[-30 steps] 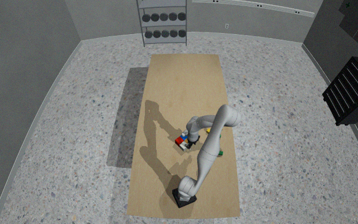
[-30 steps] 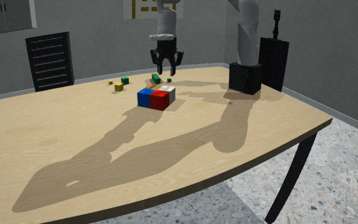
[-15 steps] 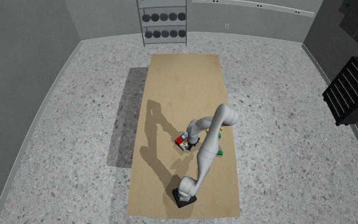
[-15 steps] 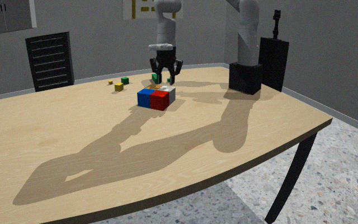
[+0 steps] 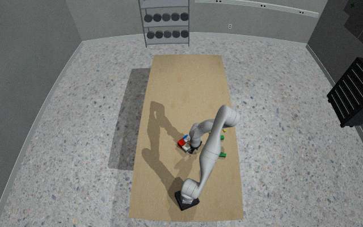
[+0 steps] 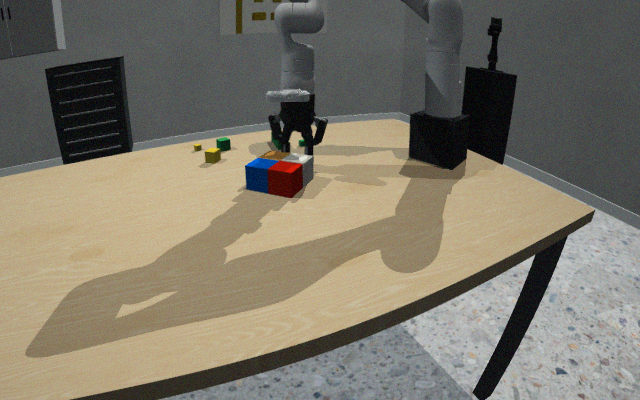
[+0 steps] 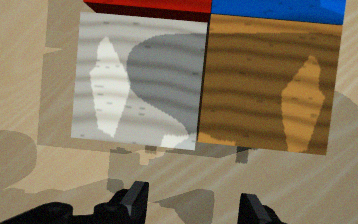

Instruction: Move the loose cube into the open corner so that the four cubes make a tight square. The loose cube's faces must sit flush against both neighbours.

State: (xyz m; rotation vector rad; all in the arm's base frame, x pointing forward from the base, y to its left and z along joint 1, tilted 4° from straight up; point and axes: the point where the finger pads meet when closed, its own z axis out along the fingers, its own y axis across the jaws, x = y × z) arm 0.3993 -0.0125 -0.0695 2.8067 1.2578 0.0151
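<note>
My gripper is now 6 cm to the right of the white cube, 2 cm short of it and 1 cm above it. Also, from my hand: blue cube (9 cm ahead, 7 cm to the left, 1 cm below); then long green block (21 cm to the right, 3 cm below, 1 cm behind); then red cube (10 cm to the left, 6 cm ahead, 1 cm below).
</note>
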